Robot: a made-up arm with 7 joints.
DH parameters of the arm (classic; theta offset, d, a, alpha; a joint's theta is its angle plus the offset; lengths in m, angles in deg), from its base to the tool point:
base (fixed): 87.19 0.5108 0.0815 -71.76
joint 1: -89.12 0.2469 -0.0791 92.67
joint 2: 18.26 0.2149 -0.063 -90
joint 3: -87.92 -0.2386 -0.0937 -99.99
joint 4: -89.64 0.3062 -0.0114 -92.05
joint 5: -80.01 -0.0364 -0.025 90
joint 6: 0 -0.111 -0.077 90
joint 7: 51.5 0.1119 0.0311 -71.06
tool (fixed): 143.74 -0.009 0 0
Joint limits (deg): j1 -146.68..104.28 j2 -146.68..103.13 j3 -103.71..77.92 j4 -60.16..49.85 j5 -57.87..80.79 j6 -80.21..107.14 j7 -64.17..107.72
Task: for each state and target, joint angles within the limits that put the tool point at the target. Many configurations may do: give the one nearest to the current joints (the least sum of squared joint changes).
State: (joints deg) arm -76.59 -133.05 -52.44 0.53 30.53 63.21 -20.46
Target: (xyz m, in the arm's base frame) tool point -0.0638 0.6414 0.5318
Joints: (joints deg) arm -121.85 -142.16 -52.72 -22.53 14.44 61.95 -15.77
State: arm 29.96 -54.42 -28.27 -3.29 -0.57 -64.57 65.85
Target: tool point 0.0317 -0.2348 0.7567
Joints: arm 48.48 -56.72 -55.27 13.11 -48.62 -80.21 67.27
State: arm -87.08 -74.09 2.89 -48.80 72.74 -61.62 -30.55
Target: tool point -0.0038 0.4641 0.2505
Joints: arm -85.62 -81.18 -15.54 -48.29 80.79 -55.67 -27.15
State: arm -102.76 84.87 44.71 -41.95 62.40 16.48 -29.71
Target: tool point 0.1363 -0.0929 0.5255
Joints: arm -76.27 46.16 77.92 -37.07 72.02 16.77 -24.19
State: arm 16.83 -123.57 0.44 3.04 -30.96 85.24 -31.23
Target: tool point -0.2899 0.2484 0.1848
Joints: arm 0.19 -136.34 26.79 -1.63 -31.05 79.14 -30.48
